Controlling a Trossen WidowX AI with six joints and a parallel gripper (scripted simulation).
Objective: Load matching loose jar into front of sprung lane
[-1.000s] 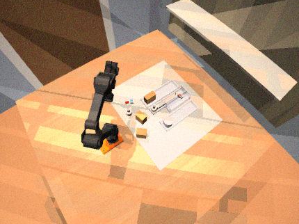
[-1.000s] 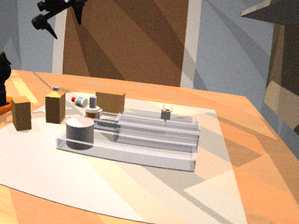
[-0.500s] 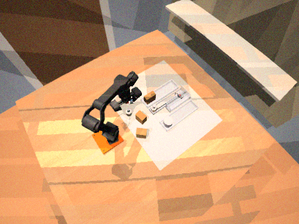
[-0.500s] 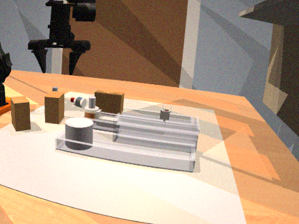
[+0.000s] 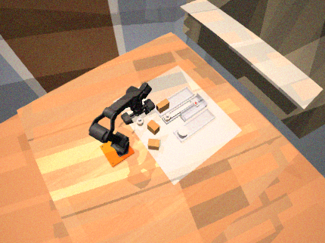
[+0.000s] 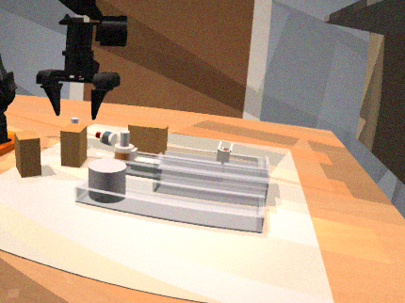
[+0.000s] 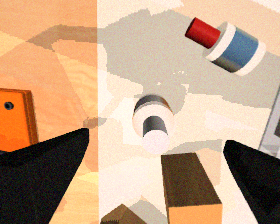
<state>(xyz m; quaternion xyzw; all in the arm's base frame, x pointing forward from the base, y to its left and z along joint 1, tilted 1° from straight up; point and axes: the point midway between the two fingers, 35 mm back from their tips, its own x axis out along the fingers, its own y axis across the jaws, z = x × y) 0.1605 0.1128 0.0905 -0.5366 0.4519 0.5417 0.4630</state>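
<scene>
Now: gripper tip 190 mm short of the wide grey cylinder, 170 mm to the left of it and 40 mm above it.
</scene>
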